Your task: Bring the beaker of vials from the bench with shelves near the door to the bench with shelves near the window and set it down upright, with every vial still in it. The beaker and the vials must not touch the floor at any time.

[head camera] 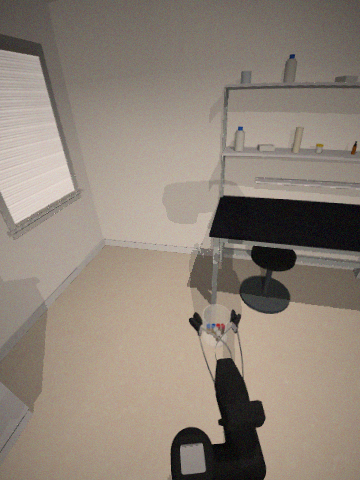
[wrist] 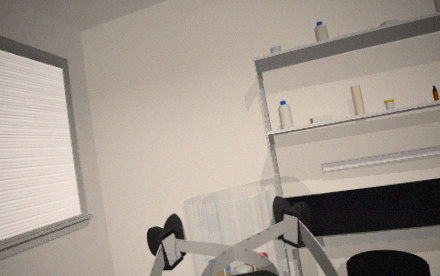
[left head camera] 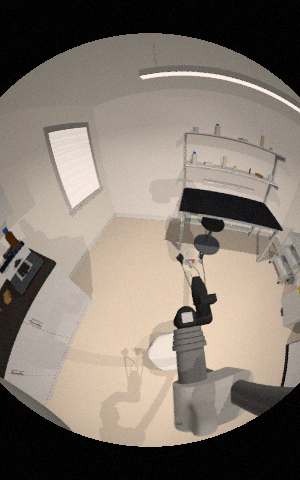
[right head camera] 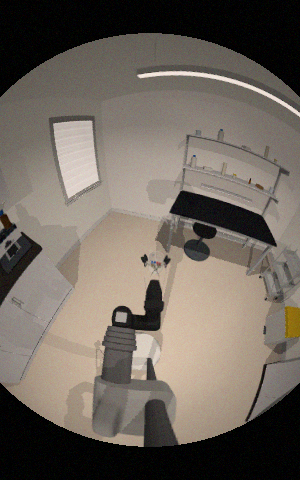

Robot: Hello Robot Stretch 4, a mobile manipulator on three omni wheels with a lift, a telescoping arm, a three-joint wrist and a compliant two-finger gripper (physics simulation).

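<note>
The clear beaker (head camera: 217, 312) (left head camera: 190, 257) (right head camera: 155, 257) (wrist: 225, 215) is held about upright in the air over the floor. Several vials (head camera: 216, 327) (left head camera: 190, 261) (right head camera: 155, 263) with blue and red caps stand inside it; their caps show low in the wrist view. My gripper (head camera: 215, 321) (left head camera: 190, 258) (right head camera: 155, 260) (wrist: 228, 221) is shut on the beaker, one finger pad on each side. The bench near the window has a black top (head camera: 290, 222) (left head camera: 225, 207) (right head camera: 225, 215) (wrist: 370, 207) and two shelves above it. It stands beyond the gripper, ahead and to the right, apart from the beaker.
A black stool (head camera: 273, 257) (left head camera: 207, 244) (right head camera: 197, 250) stands at the bench's front, left of its middle. The window (head camera: 32, 135) (wrist: 40, 140) is on the left wall. Cabinets (left head camera: 47, 325) (right head camera: 35, 320) stand at the left. A wheeled cart is at the right in both side head views.
</note>
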